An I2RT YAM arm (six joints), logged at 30 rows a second.
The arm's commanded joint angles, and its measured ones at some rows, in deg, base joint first. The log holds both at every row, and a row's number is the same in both.
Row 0, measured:
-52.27, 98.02, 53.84, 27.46, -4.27, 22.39
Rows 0 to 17, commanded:
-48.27, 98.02, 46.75, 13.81, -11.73, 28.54
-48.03, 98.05, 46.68, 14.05, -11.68, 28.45
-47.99, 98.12, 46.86, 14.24, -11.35, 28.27
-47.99, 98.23, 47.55, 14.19, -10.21, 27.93
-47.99, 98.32, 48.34, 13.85, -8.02, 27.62
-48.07, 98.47, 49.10, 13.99, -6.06, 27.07
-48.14, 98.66, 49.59, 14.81, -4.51, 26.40
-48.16, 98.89, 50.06, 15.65, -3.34, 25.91
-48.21, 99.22, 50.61, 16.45, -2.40, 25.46
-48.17, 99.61, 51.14, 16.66, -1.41, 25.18
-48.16, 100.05, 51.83, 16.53, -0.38, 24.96
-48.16, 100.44, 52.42, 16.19, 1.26, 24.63
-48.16, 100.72, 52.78, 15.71, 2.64, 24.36
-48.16, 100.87, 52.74, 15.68, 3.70, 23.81
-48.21, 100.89, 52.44, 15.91, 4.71, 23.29
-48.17, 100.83, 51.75, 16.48, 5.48, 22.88
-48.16, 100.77, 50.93, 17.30, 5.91, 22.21
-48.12, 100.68, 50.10, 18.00, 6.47, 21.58
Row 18, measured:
-48.40, 99.42, 53.17, 21.93, 2.39, 21.89
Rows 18 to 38, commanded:
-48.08, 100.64, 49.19, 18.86, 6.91, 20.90
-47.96, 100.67, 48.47, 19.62, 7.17, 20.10
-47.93, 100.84, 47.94, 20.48, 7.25, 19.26
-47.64, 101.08, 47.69, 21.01, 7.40, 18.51
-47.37, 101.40, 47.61, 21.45, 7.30, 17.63
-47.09, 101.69, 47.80, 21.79, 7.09, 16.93
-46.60, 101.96, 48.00, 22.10, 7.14, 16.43
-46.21, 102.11, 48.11, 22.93, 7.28, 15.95
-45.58, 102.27, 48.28, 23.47, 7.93, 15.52
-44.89, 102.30, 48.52, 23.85, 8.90, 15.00
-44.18, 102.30, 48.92, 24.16, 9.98, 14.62
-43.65, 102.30, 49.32, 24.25, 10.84, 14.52
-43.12, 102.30, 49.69, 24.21, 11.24, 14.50
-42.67, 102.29, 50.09, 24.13, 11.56, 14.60
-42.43, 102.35, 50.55, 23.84, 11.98, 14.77
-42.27, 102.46, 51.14, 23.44, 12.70, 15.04
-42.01, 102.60, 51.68, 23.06, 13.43, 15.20
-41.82, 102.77, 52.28, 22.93, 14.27, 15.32
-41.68, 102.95, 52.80, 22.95, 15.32, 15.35
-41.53, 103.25, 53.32, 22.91, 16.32, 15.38
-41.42, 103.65, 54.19, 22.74, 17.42, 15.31
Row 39, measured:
-41.91, 102.35, 50.98, 20.10, 11.90, 15.90
